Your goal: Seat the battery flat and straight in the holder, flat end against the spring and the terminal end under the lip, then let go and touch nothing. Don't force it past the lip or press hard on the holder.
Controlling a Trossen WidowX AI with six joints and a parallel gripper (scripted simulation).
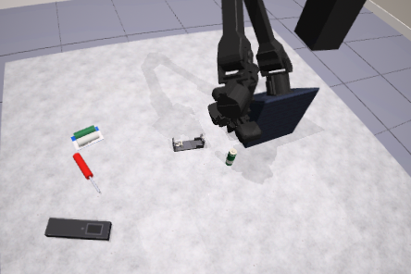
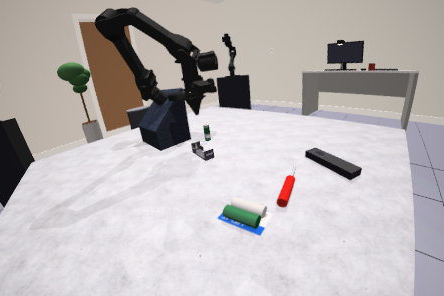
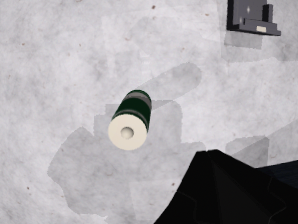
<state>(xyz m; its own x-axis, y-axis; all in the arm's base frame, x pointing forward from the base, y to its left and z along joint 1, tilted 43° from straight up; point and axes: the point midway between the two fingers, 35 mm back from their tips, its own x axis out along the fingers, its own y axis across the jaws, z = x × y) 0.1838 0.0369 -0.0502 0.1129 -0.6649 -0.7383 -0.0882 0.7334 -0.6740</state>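
Now: gripper tip 1 cm past the battery, 4 cm to the right of it and 8 cm above it. Also, from my gripper tip: red screwdriver: 42 cm ahead, 1 cm to the right, 11 cm below; black remote control: 45 cm ahead, 14 cm to the left, 10 cm below.
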